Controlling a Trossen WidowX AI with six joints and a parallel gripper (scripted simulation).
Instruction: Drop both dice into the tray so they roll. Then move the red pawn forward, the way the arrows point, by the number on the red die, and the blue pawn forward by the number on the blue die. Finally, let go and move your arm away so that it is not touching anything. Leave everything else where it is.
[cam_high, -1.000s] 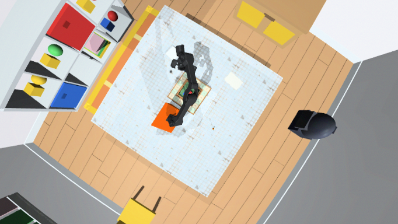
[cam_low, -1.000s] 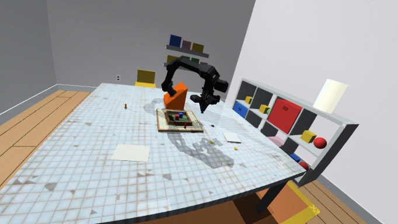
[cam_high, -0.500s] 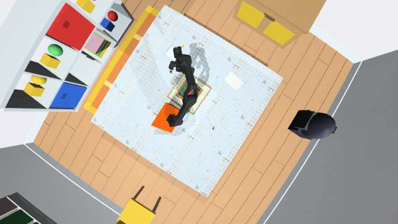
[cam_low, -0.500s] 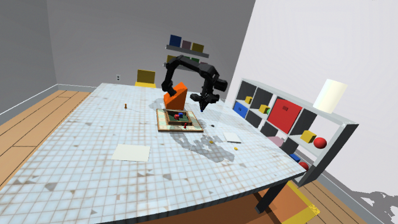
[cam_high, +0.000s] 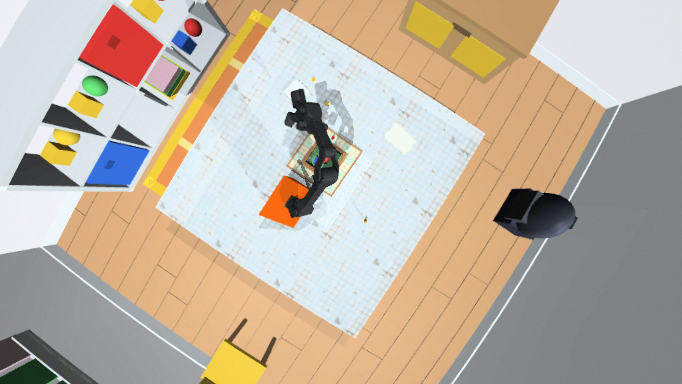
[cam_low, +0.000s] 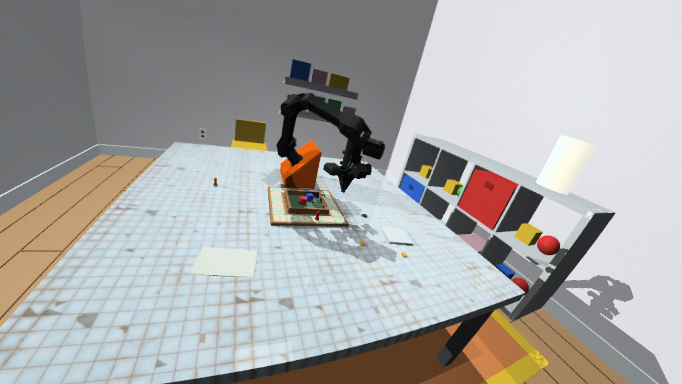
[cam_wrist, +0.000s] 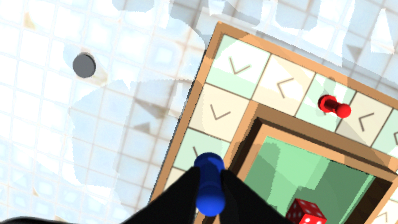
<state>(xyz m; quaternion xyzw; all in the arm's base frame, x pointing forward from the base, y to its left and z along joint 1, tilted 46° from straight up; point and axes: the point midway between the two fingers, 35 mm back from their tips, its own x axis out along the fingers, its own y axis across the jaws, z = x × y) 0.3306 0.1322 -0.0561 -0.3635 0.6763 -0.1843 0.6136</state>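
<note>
Now: gripper tip 90 mm past the blue die, 100 mm to the left of it and 90 mm above it. From my gripper tip the other things lie so: dark disc 130 mm to the left, 110 mm below; then blue pawn 10 mm above; then red pawn 50 mm ahead, 100 mm to the right, 90 mm below.
</note>
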